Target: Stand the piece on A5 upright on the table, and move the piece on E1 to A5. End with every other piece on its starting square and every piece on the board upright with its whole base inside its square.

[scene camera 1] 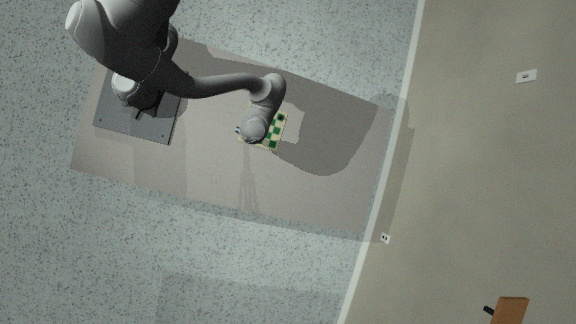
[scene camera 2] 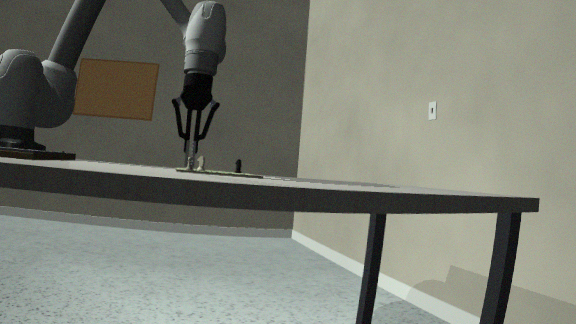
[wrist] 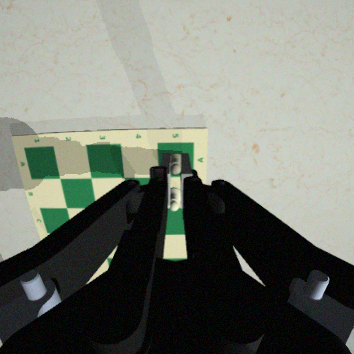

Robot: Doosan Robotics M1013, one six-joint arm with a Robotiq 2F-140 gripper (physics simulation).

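Places are measured from the arm's base along level axes (x right, y down, z ahead), in millimetres.
Pixels of known places: gripper, fingertip midpoint: (scene camera 2: 189,166) (wrist: 175,165); arm's base, origin of the base link: (scene camera 2: 6,147).
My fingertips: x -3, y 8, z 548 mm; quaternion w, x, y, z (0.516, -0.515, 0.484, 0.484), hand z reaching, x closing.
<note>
For each thing: its top centre in the pictures, then the offset to it from my fingertips. Level surfaces: height alone.
- second pale pawn, middle of its top: (wrist: 173,207) dx -37, dy -24, dz -1 mm
- black piece, middle of its top: (scene camera 2: 238,159) (scene camera 1: 281,116) dx -159, dy -32, dz +137 mm
- pale knight, middle of its top: (scene camera 2: 201,155) dx -72, dy -32, dz +28 mm
- table, its level: dy +14 mm
My gripper (scene camera 2: 189,161) (wrist: 175,165) is low over the near corner of the board and shut on the pale pawn (wrist: 175,165) on A5, its fingertips close around it. The pawn looks upright; its base is partly hidden. A second pale pawn (wrist: 174,199) stands on B5 and shows in the gap between the fingers. A black piece (scene camera 1: 281,117) (scene camera 2: 238,165) stands upright on E1, at the corner of the green and cream board (scene camera 1: 283,132) (wrist: 201,145). The arm hides the gripper in scene camera 1.
A pale knight (scene camera 2: 201,163) stands upright beside the fingers; the gripper hides it in the wrist view. The board lies on the table (scene camera 1: 210,165) (scene camera 2: 320,186) (wrist: 280,65). The arm's base plate (scene camera 1: 150,131) is at the left end of the table.
</note>
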